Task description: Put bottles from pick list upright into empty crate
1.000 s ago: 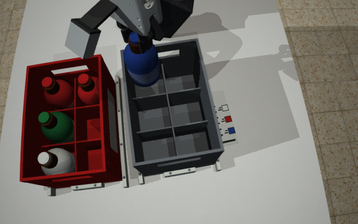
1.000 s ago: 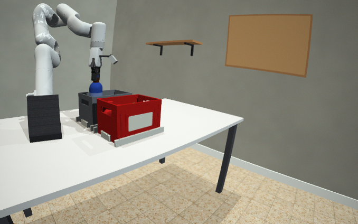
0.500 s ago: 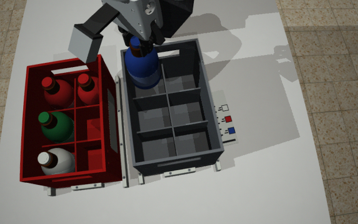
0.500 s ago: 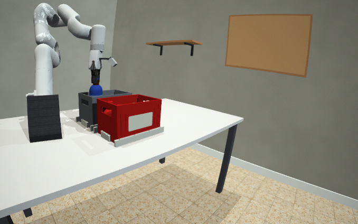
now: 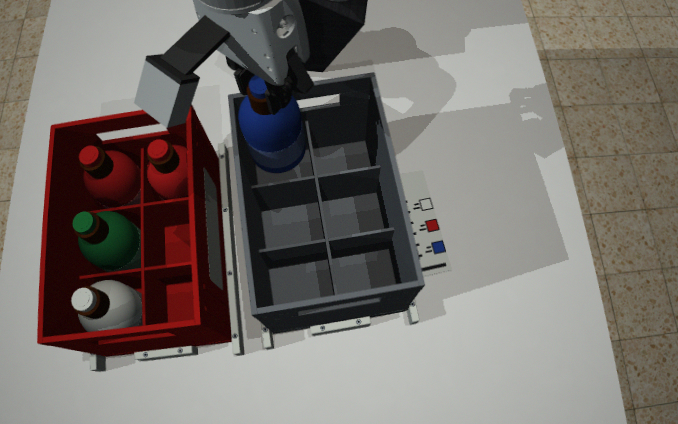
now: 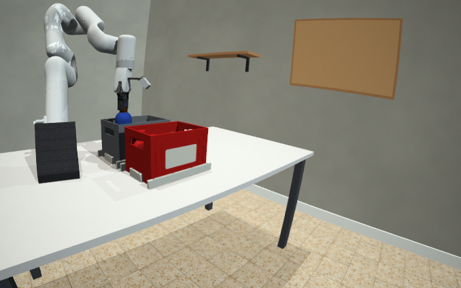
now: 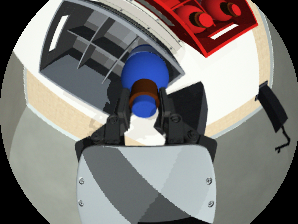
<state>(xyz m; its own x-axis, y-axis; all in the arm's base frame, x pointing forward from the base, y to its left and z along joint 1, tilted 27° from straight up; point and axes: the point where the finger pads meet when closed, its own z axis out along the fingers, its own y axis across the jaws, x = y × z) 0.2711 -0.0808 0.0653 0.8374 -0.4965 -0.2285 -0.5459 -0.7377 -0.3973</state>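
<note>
Right now my hand is 7 cm above the blue bottle. From my hand the other things lie so: grey crate 8 cm ahead, 6 cm to the left, 16 cm below; red-label bottle 5 cm ahead, 23 cm to the right, 16 cm below; green bottle 14 cm ahead, 21 cm to the right, 16 cm below.
</note>
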